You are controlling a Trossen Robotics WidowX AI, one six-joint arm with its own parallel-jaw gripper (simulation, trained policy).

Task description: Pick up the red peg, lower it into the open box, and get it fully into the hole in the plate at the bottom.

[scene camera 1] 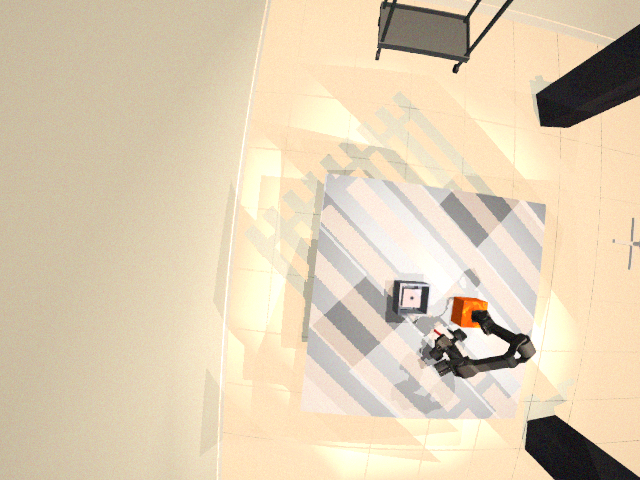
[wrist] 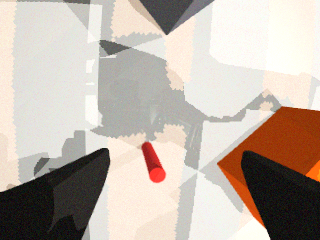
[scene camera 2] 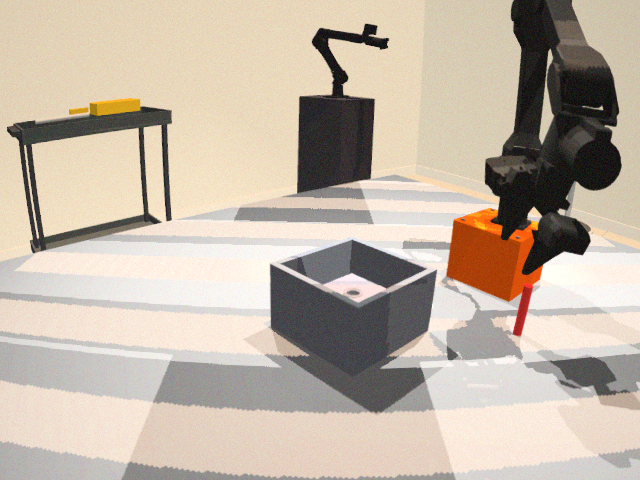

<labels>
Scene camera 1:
grey box: 423,310
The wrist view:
my gripper: 175,157
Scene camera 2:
my gripper: 513,256
grey box: 351,335
pale plate: 351,286
</labels>
